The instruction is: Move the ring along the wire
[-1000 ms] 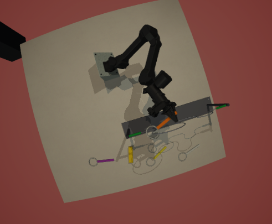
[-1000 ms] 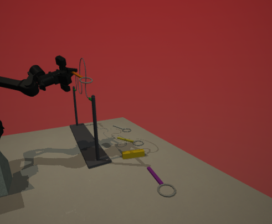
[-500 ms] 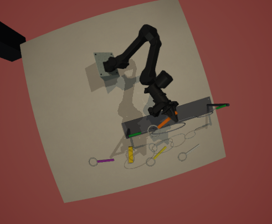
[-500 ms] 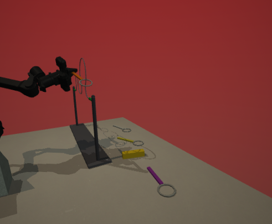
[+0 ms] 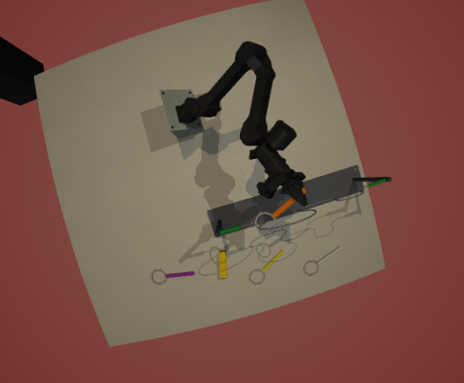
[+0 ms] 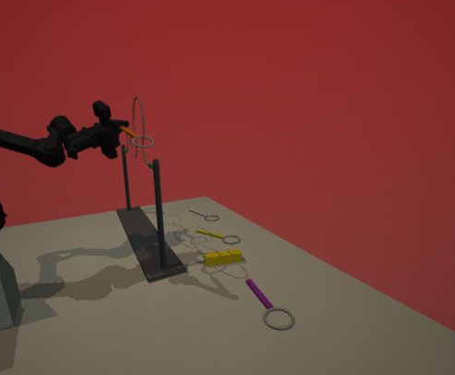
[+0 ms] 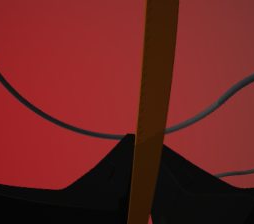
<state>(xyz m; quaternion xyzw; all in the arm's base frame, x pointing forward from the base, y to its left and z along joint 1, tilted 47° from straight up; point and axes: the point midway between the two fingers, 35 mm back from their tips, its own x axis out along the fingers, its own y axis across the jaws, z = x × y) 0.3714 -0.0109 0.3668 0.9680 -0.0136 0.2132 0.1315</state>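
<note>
My gripper tip is now 80 mm to the left of the orange-handled ring and 40 mm above it. Also, from my gripper tip: yellow-handled ring (270 mm ahead, 130 mm to the right, 410 mm below); grey-handled ring (310 mm ahead, 100 mm to the left, 410 mm below); yellow block (200 mm ahead, 290 mm to the right, 400 mm below).
</note>
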